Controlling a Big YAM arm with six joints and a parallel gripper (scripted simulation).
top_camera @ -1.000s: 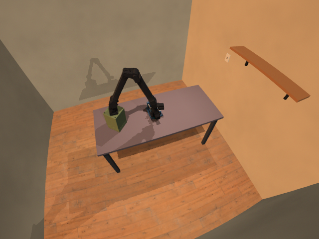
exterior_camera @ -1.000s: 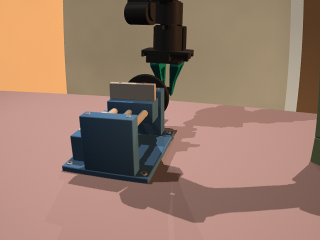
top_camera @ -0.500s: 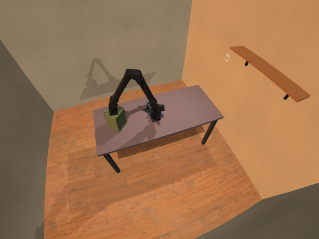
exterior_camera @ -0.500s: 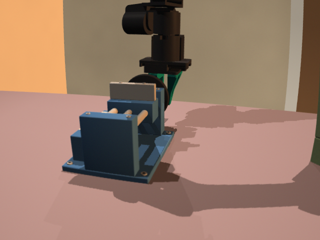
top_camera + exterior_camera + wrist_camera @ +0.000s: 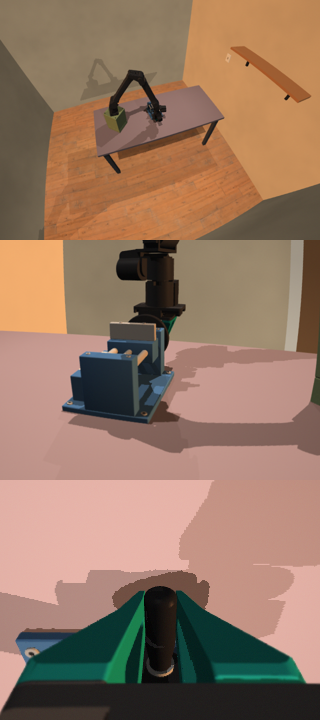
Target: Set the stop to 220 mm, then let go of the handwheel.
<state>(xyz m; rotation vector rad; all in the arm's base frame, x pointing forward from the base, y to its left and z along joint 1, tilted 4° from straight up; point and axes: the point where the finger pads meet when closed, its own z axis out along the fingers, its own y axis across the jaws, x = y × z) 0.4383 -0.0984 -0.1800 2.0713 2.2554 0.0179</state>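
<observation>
Now: the grey stop plate 20 mm ahead of my hand, 130 mm to the left of it and 50 mm above it. Also, from my hand: black crank handle 10 mm to the left.
</observation>
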